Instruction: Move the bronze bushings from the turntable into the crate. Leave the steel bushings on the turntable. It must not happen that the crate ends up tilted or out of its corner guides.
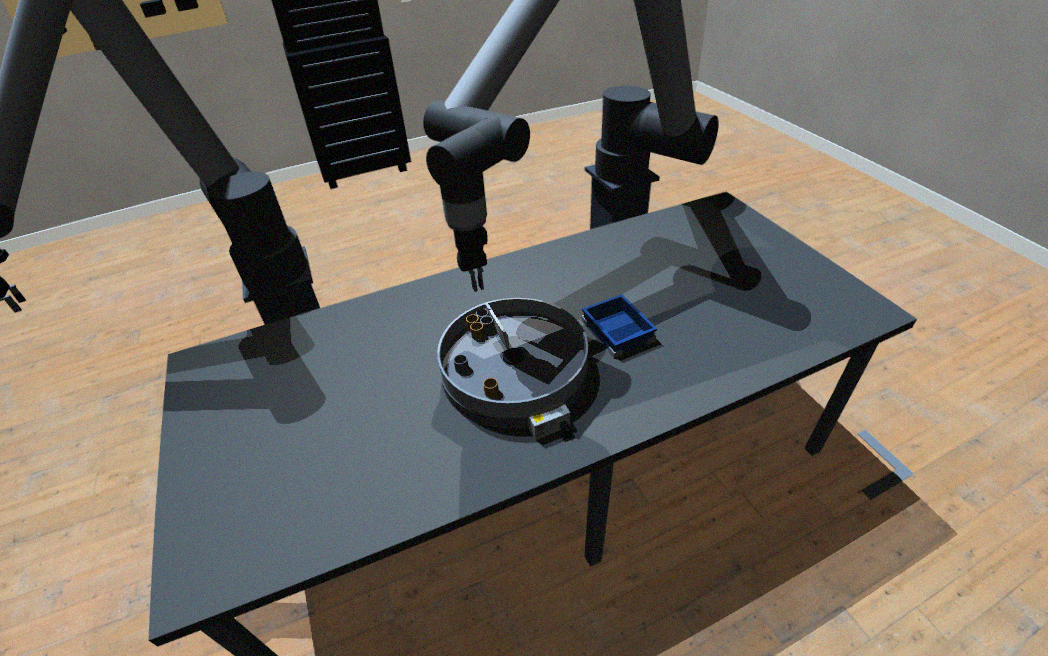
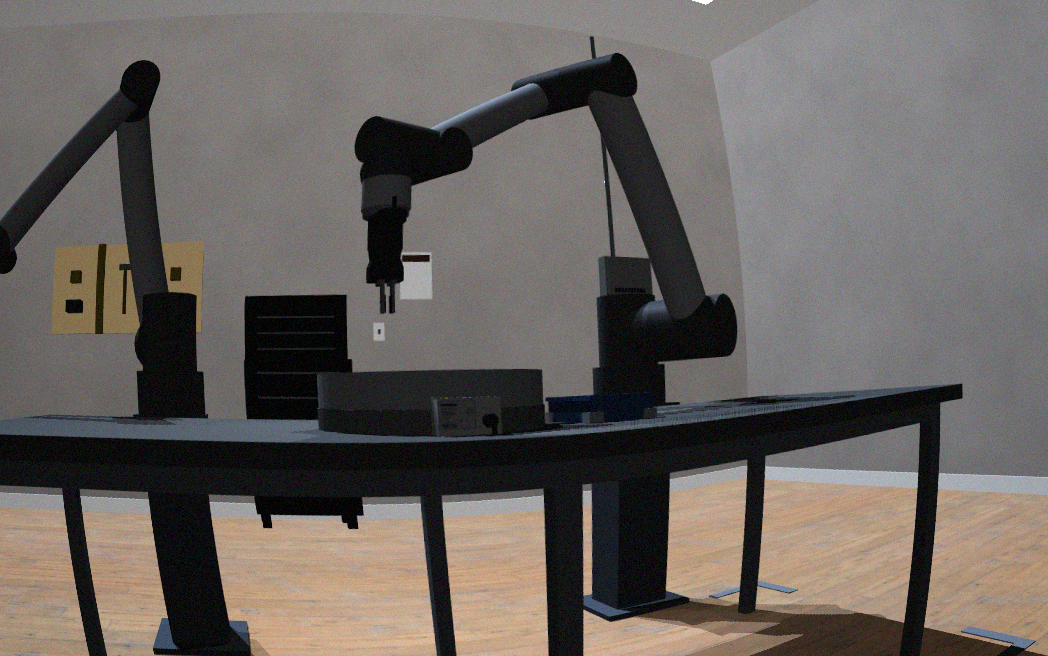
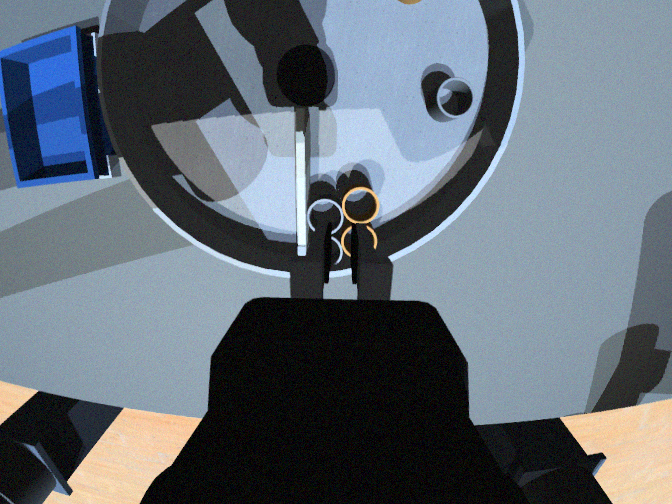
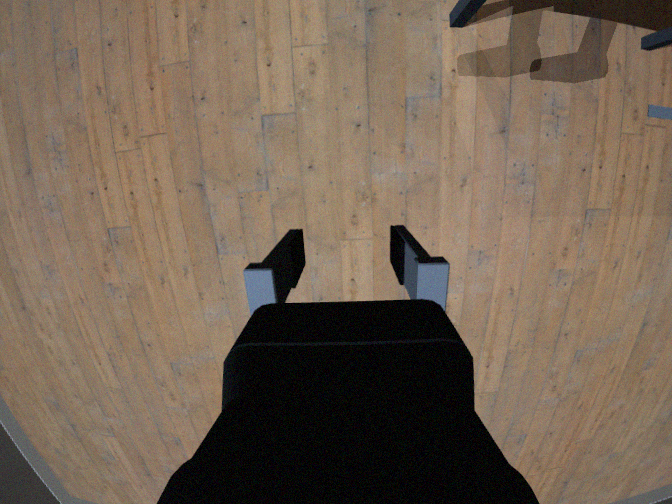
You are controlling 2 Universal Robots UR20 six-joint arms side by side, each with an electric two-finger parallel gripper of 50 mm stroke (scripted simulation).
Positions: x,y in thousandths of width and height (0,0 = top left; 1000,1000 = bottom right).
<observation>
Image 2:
my left gripper: 370,478
blue crate: 598,620
</observation>
